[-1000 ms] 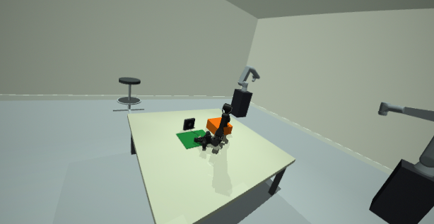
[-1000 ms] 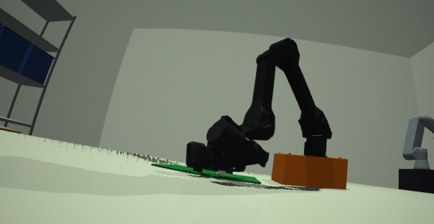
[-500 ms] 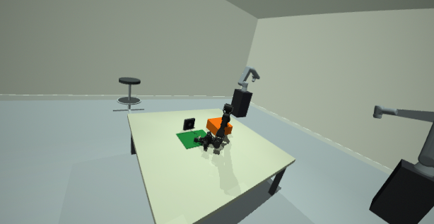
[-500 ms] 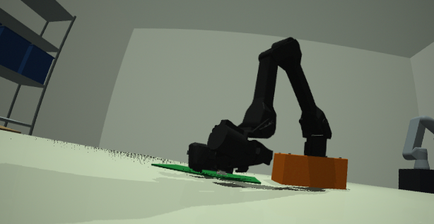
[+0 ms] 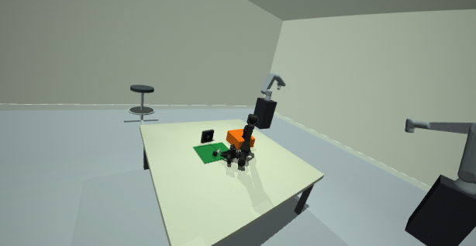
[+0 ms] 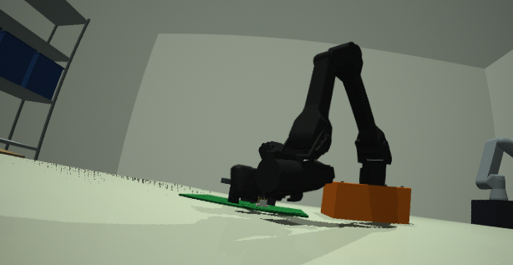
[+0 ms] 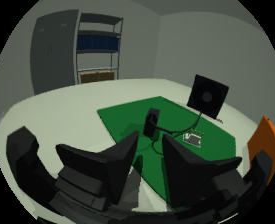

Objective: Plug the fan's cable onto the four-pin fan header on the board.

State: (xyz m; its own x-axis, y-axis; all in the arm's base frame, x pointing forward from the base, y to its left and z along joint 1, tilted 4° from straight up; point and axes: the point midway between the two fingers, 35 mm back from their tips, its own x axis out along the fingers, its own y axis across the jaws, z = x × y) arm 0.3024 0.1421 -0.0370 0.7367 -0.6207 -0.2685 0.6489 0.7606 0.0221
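My gripper tip is now 4 cm to the left of the fan cable plug, 3 cm short of it and 2 cm above it. Round my gripper tip: black fan (27 cm to the right, 2 cm above, 1 cm ahead); green board (10 cm to the right, 5 cm below, 1 cm ahead).
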